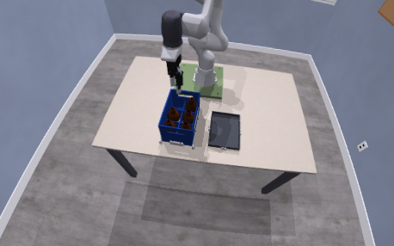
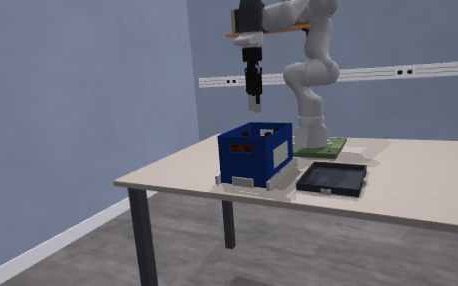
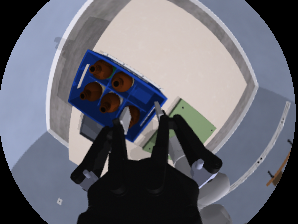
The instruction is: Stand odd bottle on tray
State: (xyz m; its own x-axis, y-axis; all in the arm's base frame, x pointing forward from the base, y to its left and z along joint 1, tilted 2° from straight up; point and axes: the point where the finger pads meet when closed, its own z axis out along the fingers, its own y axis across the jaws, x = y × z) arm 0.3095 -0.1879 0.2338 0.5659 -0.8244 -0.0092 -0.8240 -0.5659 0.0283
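My hand is 1 cm short of the bottle, 9 cm to the right of it and 17 cm above it. From my hand the other things lie so: blue crate: 9 cm ahead, 3 cm to the left, 17 cm below; then dark tray: 13 cm ahead, 30 cm to the left, 25 cm below.
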